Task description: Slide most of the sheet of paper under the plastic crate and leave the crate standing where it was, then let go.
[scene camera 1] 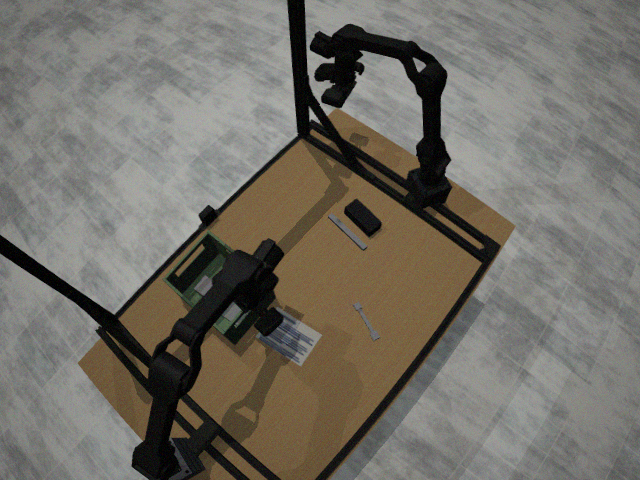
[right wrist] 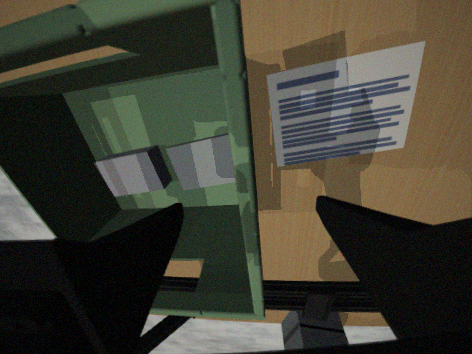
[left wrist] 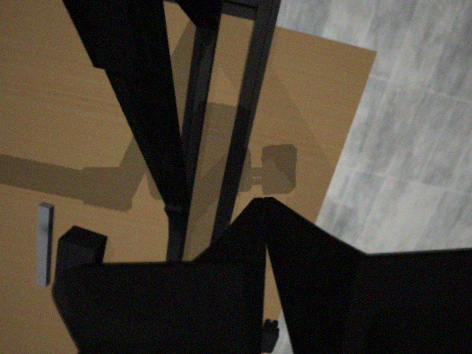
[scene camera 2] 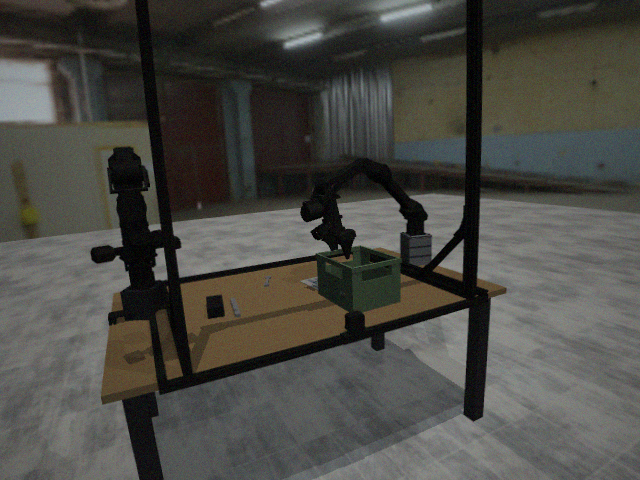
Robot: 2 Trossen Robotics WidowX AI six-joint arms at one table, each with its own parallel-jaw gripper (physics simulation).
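Note:
A white sheet of paper (scene camera 1: pixel 297 343) (scene camera 2: pixel 310 282) (right wrist: pixel 345 110) with dark blue printed lines lies flat on the table beside the green plastic crate (scene camera 1: pixel 225 325) (scene camera 2: pixel 377 289) (right wrist: pixel 227 75). In the right wrist view a strip of table shows between the paper and the crate's rim. The crate stands upright with two grey blocks inside. My right gripper (scene camera 2: pixel 340 254) (right wrist: pixel 249 206) is open and empty above the crate's paper-side wall, one finger over the crate and the other beyond the rim. My left gripper (left wrist: pixel 263 207) is shut and empty, raised far from the crate and paper.
A black box (scene camera 1: pixel 362 217) (scene camera 2: pixel 215 305) (left wrist: pixel 82 242) and a flat grey bar (scene camera 1: pixel 347 232) (scene camera 2: pixel 235 307) (left wrist: pixel 45 245) lie side by side. A grey wrench-shaped piece (scene camera 1: pixel 366 321) (scene camera 2: pixel 267 281) lies farther along the table. Black frame posts and rails border the table.

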